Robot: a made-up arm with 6 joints.
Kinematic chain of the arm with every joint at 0, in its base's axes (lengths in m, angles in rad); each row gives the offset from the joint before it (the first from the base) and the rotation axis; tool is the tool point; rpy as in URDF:
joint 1: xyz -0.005 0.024 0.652 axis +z
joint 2: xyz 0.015 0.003 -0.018 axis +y
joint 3: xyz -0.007 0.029 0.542 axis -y
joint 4: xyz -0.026 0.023 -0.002 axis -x
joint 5: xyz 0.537 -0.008 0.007 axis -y
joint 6: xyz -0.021 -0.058 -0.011 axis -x
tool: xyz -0.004 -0.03 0.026 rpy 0 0 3.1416
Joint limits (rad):
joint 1: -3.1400..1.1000
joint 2: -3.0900..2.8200
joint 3: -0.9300..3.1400
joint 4: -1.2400..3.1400
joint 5: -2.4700..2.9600
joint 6: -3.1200..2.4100
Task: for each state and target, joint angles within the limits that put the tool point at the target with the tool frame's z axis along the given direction. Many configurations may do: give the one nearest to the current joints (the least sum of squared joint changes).
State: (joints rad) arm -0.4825 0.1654 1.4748 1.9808 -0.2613 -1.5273
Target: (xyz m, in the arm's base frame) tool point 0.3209 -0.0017 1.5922 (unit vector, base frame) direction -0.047 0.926 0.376
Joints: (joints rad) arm -0.4417 0.1273 1.0473 2.4509 -0.4158 -1.4876
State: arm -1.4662 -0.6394 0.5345 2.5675 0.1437 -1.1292
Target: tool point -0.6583 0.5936 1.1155 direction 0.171 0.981 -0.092
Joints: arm -0.5848 -1.2865 0.9209 2.2507 -0.3320 -1.0464
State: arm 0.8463 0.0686 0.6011 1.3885 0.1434 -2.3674
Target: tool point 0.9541 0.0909 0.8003 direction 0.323 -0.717 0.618
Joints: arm 0.0688 1.0468 0.7022 1.4334 0.0753 -2.2653
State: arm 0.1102 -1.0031 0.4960 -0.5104 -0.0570 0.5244
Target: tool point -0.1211 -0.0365 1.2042 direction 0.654 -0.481 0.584
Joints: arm 0.4308 -1.1637 -0.1941 -1.2400 -0.8076 -0.2270
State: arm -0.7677 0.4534 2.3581 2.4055 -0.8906 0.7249
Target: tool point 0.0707 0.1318 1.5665 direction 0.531 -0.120 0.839
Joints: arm -0.6545 0.4614 2.4757 2.1077 -0.7310 0.6142
